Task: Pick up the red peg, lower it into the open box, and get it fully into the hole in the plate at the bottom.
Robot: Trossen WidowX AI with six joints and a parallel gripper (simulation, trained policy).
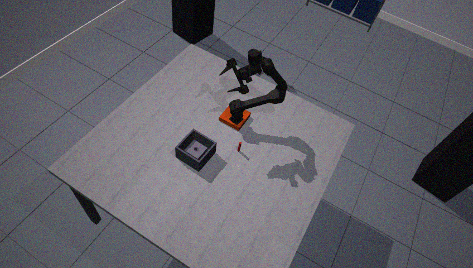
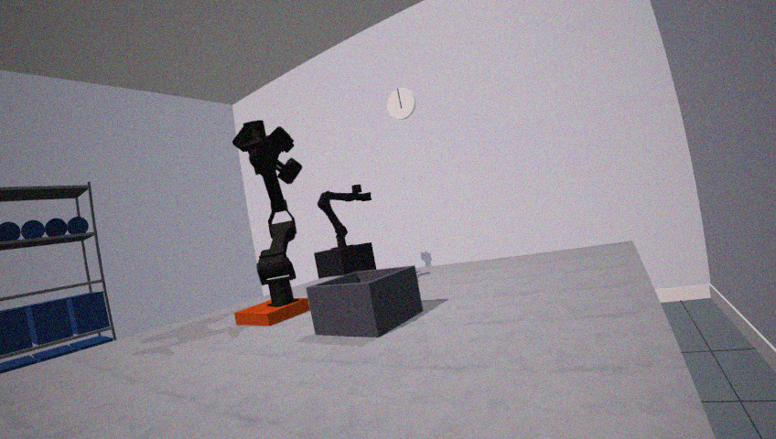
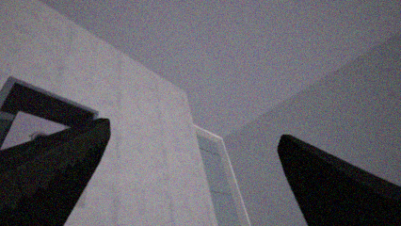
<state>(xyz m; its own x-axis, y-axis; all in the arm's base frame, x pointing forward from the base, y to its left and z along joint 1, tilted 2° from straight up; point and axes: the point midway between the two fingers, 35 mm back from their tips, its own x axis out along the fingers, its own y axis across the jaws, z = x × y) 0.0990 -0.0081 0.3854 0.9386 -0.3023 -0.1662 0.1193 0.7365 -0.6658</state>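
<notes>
Now: gripper tip 37 cm above the red peg, 17 cm to the right of it and 1 cm short of it. Also, from my gripper tip: plate: 36 cm below, 20 cm ahead, 2 cm to the left; then dark grey box: 38 cm below, 20 cm ahead, 2 cm to the left.
</notes>
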